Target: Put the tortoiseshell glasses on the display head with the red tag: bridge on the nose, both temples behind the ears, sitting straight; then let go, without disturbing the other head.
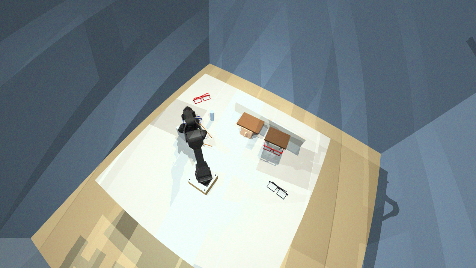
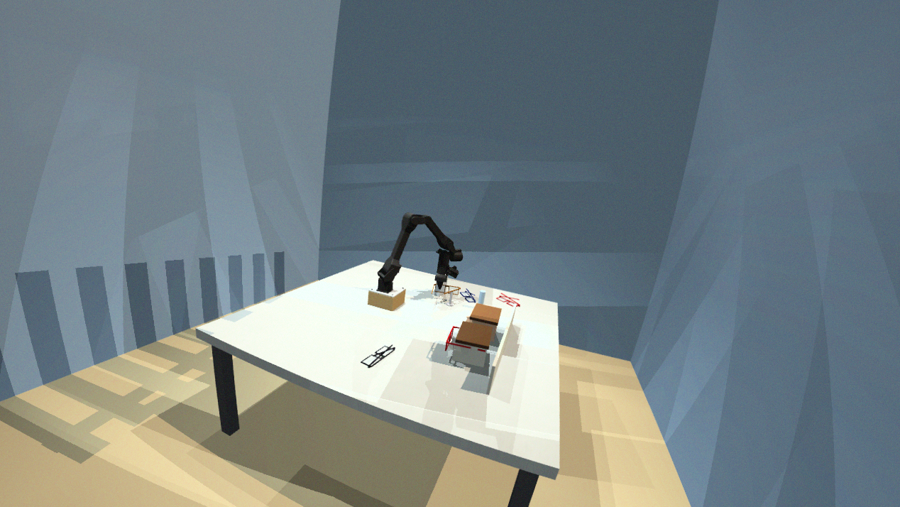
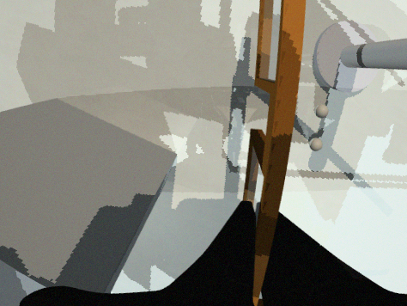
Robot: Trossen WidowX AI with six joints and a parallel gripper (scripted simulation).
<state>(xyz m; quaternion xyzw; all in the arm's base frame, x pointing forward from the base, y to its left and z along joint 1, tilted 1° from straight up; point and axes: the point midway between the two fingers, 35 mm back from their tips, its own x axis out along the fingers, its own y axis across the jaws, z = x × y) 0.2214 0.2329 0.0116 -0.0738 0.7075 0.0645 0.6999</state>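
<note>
Now: the grey block 1 cm behind my gripper tip and 9 cm to the left of it. The rest, counted from my gripper tip: pale blue cylinder 23 cm ahead, 1 cm to the right, 1 cm below; low board 39 cm ahead, 41 cm to the right.
</note>
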